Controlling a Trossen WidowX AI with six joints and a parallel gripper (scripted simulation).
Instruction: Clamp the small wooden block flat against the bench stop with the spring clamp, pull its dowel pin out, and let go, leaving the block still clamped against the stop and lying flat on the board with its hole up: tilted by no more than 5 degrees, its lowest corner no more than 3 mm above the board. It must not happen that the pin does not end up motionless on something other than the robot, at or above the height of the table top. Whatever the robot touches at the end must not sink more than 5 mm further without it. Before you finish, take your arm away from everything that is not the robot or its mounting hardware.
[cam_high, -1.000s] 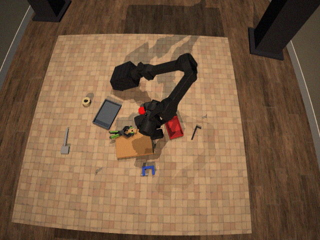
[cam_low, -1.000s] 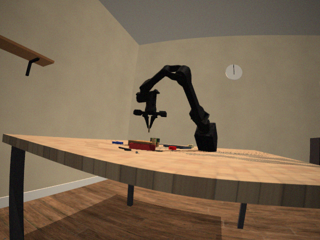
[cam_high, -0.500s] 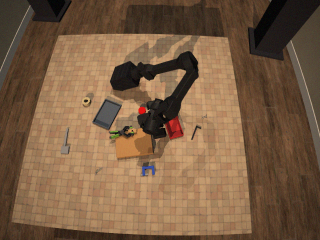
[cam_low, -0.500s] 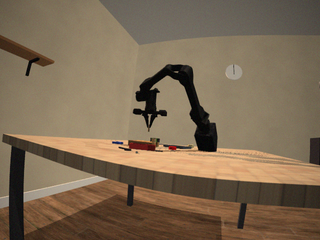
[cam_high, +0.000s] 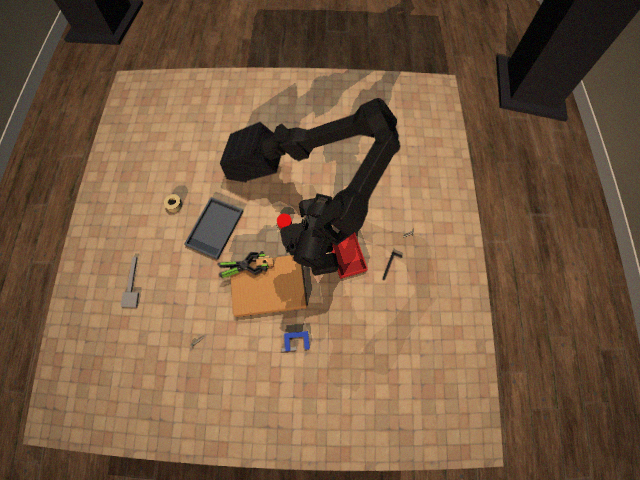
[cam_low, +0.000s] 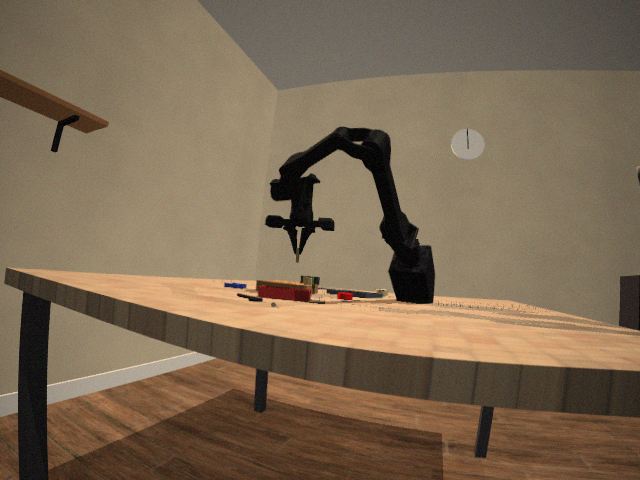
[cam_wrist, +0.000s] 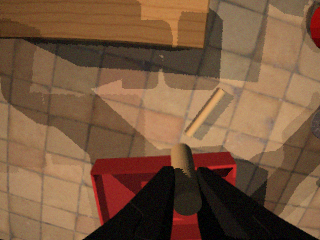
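Now: the red bin 30 mm behind my hand, 80 mm to the left of it and 140 mm below it. Round my hand: dowel pin (40 mm below); small wooden block (50 mm ahead, 140 mm to the right, 110 mm below); red knob (100 mm behind, 120 mm to the right, 140 mm below).
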